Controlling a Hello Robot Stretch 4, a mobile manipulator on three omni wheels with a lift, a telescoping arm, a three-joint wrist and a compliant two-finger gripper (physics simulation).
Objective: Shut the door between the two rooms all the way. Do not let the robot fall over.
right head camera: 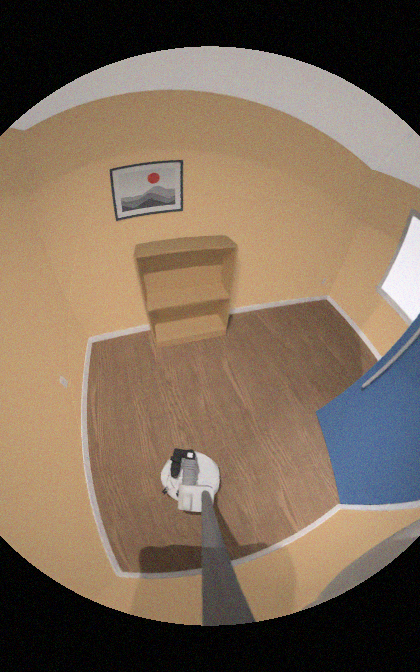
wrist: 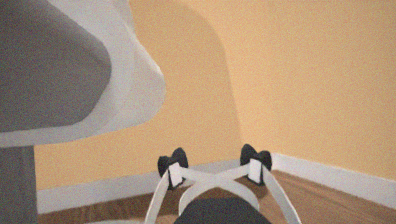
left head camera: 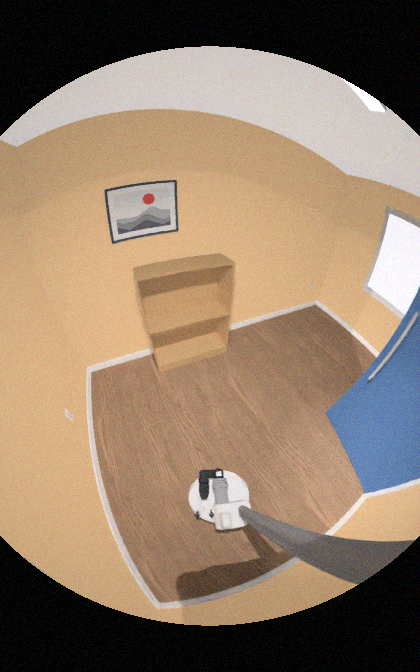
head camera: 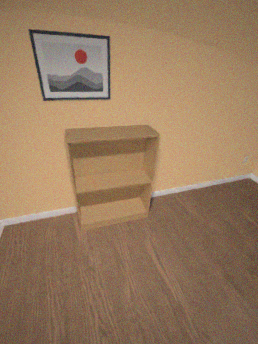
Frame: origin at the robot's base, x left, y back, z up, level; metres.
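Seen in the pictures: gripper, fingertip midpoint: [right head camera: 170, 495] [wrist: 213, 159] [left head camera: 204, 518].
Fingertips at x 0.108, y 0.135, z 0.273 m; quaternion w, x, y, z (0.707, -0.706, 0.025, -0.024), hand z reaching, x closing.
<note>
A point is followed by its place in that frame.
A blue door [left head camera: 385, 430] {x -1.239, y -0.043, z 0.526 m} [right head camera: 370, 445] {x -1.240, y -0.038, z 0.518 m} with a long pale handle bar [left head camera: 393, 347] {x -1.098, y -0.449, z 1.016 m} [right head camera: 391, 361] {x -1.101, y -0.440, z 0.994 m} shows at the right edge of both side head views. It stands open, swung out from the wall into this room, with its free edge over the floor. Its upper part is cut off by the view's edge, and the doorway is hidden. My gripper [wrist: 213, 159] {x 0.108, y 0.135, z 0.273 m} [left head camera: 204, 514] {x 0.108, y 0.135, z 0.273 m} [right head camera: 171, 492] {x 0.108, y 0.135, z 0.273 m} is open and empty, folded in beside my base and well apart from the door. The door does not show in the head or wrist view.
A wooden bookshelf [head camera: 112, 134] {x 0.143, y -1.422, z 1.033 m} [left head camera: 182, 266] {x 0.148, y -1.405, z 1.033 m} [right head camera: 185, 246] {x 0.125, y -1.393, z 1.033 m} stands against the far wall, below a framed picture [head camera: 75, 92] {x 0.459, y -1.555, z 1.329 m} [left head camera: 145, 212] {x 0.421, y -1.568, z 1.464 m} [right head camera: 150, 192] {x 0.417, y -1.569, z 1.454 m}. My white base [left head camera: 240, 482] {x -0.153, y -0.083, z 0.185 m} [right head camera: 207, 470] {x -0.116, y -0.062, z 0.186 m} is near the wall behind it. A window [left head camera: 397, 260] {x -2.533, y -1.473, z 1.407 m} [right head camera: 405, 270] {x -2.500, y -1.569, z 1.270 m} is beyond the door.
</note>
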